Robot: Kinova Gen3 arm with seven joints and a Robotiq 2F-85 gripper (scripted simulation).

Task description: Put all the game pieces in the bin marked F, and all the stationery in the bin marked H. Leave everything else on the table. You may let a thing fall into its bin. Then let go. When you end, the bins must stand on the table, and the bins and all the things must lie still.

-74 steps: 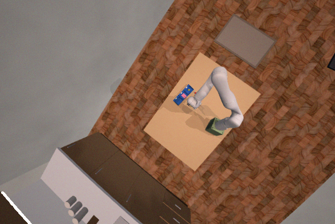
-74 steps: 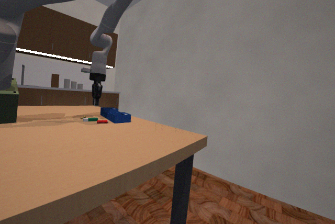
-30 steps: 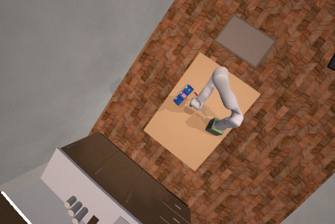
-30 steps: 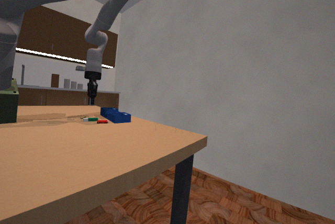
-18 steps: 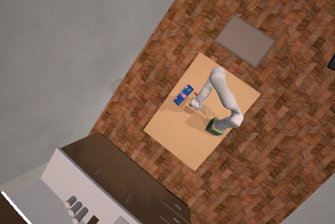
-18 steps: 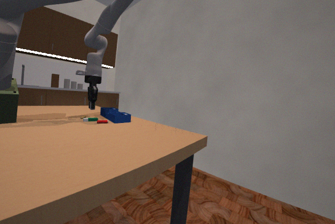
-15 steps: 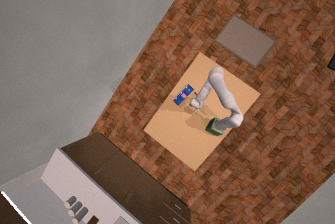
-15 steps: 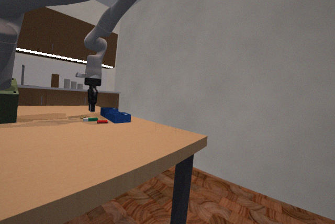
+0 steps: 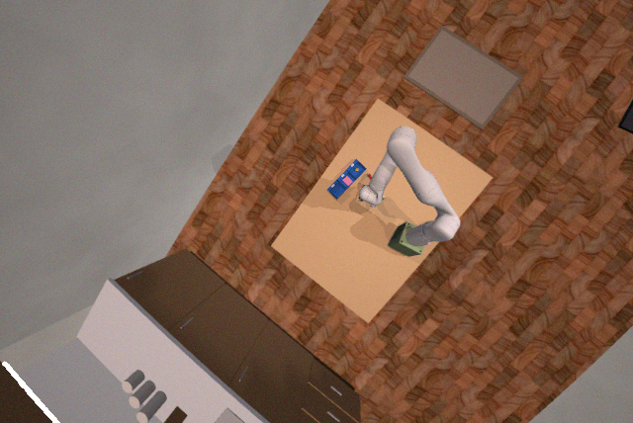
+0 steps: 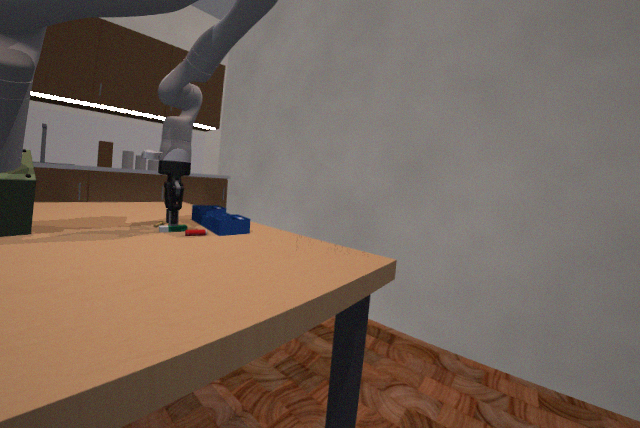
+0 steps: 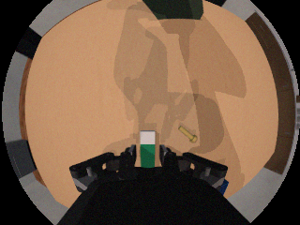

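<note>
Now: the green piece 30 mm below my hand. The rest, counted from my hand: pink block (130 mm ahead, 20 mm below); red piece (80 mm to the right, 30 mm below, 20 mm ahead); thin golden thing (70 mm to the left, 30 mm below, 10 mm ahead).
</note>
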